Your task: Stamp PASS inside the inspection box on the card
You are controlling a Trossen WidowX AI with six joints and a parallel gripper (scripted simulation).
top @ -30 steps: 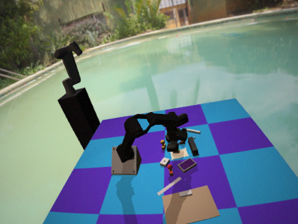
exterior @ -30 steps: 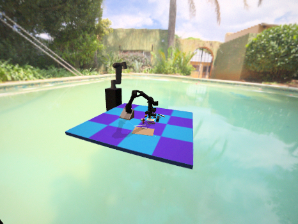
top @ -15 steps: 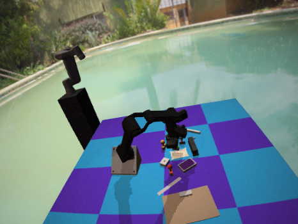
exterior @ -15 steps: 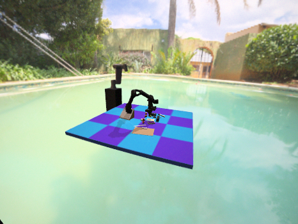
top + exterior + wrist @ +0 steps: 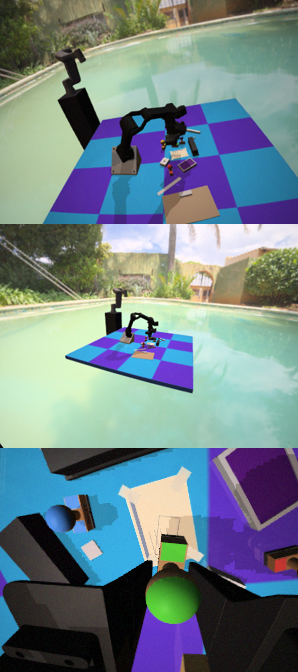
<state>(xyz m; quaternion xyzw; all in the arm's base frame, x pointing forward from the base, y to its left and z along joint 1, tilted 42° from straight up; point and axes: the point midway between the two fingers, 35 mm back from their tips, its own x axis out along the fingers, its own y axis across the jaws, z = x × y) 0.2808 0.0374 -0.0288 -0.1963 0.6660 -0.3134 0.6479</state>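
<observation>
Right now the cream card is 9 cm below my gripper tip and 1 cm ahead of it. Round my gripper tip: white block: 8 cm behind, 7 cm below, 6 cm to the right; green-knobbed stamp: right at my gripper tip; blue-knobbed stamp: 10 cm to the left, 7 cm below, 4 cm ahead.
</observation>
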